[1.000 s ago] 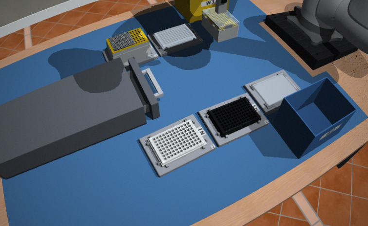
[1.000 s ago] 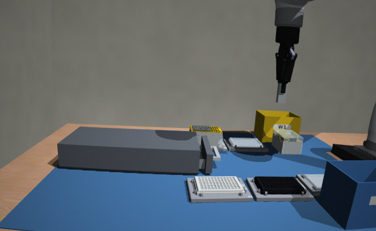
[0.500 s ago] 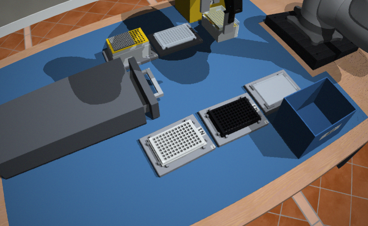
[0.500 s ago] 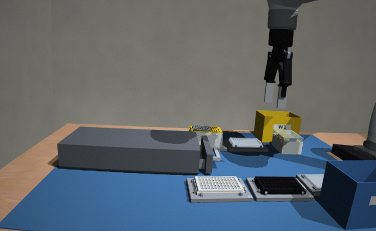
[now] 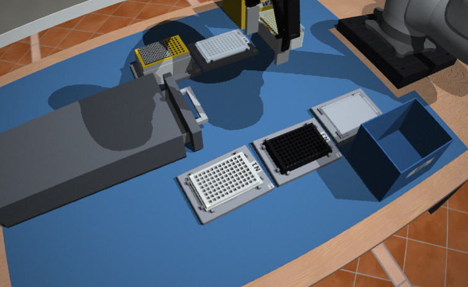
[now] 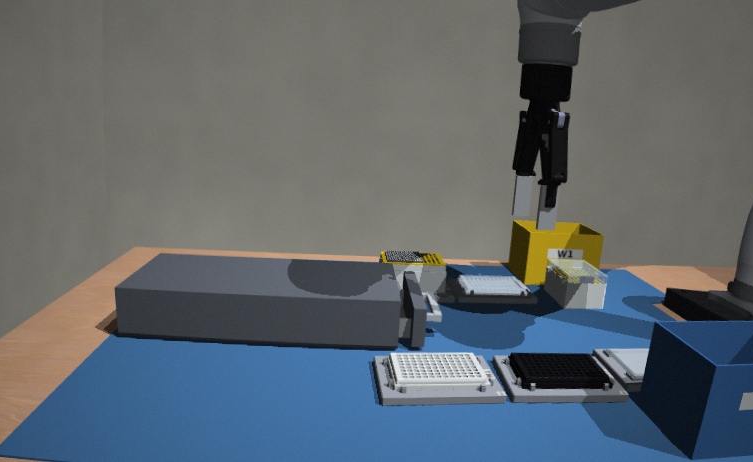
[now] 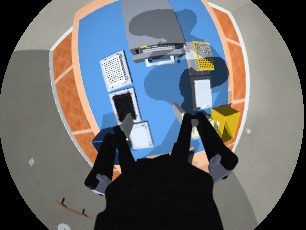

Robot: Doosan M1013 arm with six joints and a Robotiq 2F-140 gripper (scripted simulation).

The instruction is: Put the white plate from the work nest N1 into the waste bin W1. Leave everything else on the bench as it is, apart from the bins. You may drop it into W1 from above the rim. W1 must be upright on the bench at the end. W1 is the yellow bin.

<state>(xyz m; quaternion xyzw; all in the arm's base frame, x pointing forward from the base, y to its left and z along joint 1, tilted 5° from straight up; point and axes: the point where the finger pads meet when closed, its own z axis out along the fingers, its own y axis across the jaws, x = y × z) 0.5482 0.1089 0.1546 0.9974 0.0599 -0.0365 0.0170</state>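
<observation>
Now: the white plate 21 cm below my hand, 15 cm ahead of it and 14 cm to the left of it. Round my hand: black plate: 21 cm below, 13 cm to the left, 3 cm behind; work nest N1: 22 cm below, 15 cm ahead, 14 cm to the left; tip box: 24 cm to the right, 17 cm below, 16 cm ahead.
</observation>
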